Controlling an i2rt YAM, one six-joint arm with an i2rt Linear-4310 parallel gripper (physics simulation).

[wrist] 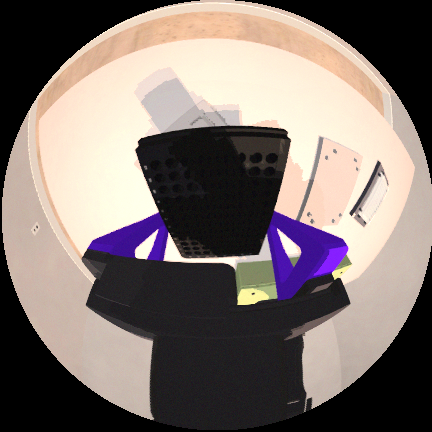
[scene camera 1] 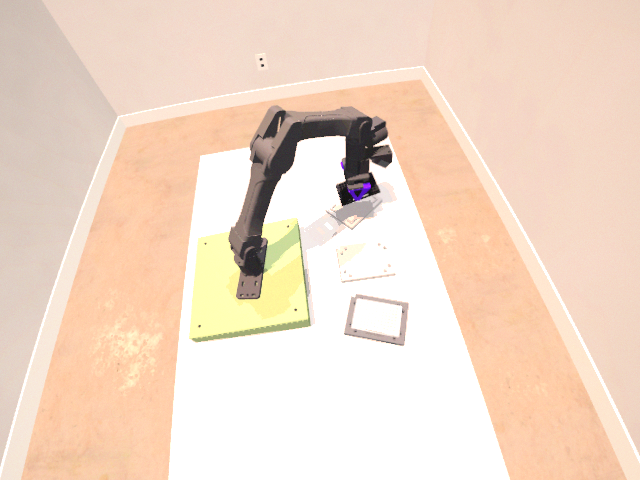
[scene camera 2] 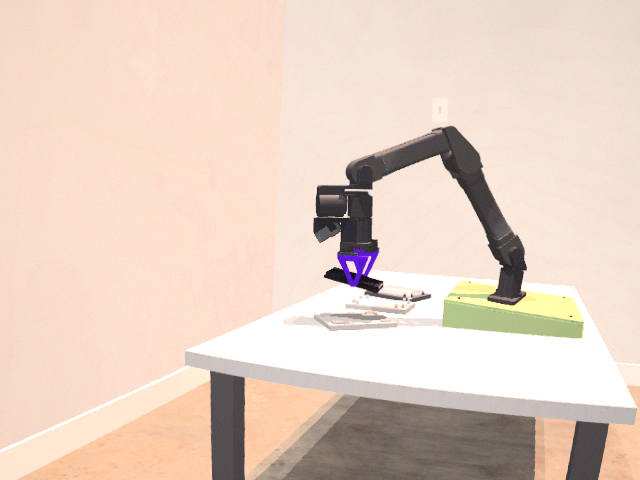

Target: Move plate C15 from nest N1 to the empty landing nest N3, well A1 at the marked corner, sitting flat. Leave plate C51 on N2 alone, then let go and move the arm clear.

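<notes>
My gripper [scene camera 1: 357, 193] [scene camera 2: 355, 281] [wrist: 217, 214] is shut on a black well plate [scene camera 1: 343, 196] [scene camera 2: 372, 284] [wrist: 215, 192], above the table. The plate looks slanted in scene camera 2; I cannot tell how level it is. Its marked corner is not readable. Below it lies a pale nest [scene camera 1: 353, 222] [scene camera 2: 361, 326], in shadow, its edges turned relative to the plate's. An empty white nest with small pegs [scene camera 1: 365, 263] [scene camera 2: 379, 305] [wrist: 334, 182] lies in the middle. A white plate [scene camera 1: 377, 317] [scene camera 2: 399, 291] [wrist: 376, 196] sits on a dark nest [scene camera 1: 349, 321]. Nest labels are not readable.
The arm stands on a yellow-green base block [scene camera 1: 279, 304] [scene camera 2: 506, 322] [wrist: 256, 274], beside the row of nests. The white table [scene camera 1: 320, 413] [scene camera 2: 439, 361] has its far long edge beyond the nests. Walls stand around the table.
</notes>
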